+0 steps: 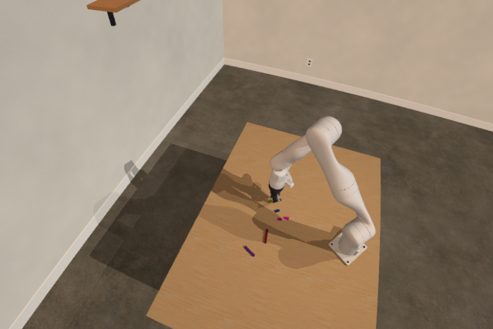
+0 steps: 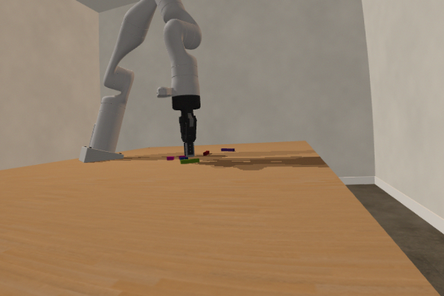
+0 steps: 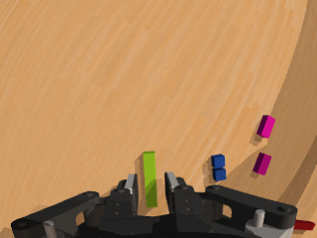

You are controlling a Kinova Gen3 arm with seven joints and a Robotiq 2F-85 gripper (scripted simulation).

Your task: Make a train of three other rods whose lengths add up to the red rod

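The lime-green rod lies 3 cm below my hand. Round my hand: red rod 19 cm to the left, 6 cm behind, 3 cm below; purple rod 30 cm to the left, 3 cm below, 3 cm behind.
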